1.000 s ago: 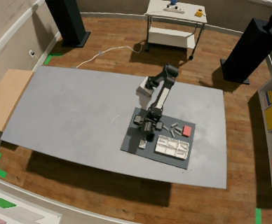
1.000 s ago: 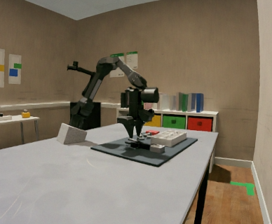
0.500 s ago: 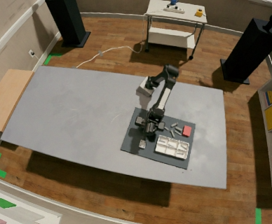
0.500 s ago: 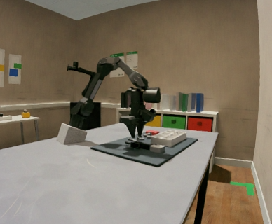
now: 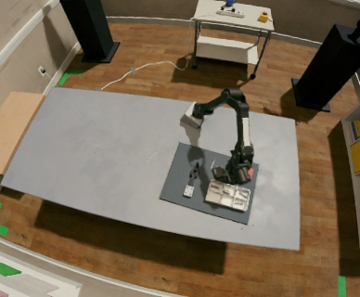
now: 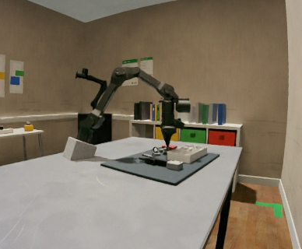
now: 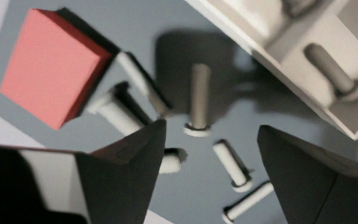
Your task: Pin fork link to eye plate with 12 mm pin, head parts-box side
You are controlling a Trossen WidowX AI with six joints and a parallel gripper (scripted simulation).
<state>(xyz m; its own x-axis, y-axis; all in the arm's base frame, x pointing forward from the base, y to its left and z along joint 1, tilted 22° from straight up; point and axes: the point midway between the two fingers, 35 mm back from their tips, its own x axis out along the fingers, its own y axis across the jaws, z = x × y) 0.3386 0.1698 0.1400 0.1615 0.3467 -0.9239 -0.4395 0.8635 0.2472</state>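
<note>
My hand is 70 mm above the headed pin and 10 mm to the right of it. Round my hand: mat: 80 mm to the right, 80 mm below, 30 mm ahead; white parts box: 100 mm ahead, 70 mm below, 10 mm to the left; thick pin: 70 mm below, 70 mm behind, 10 mm to the left.
</note>
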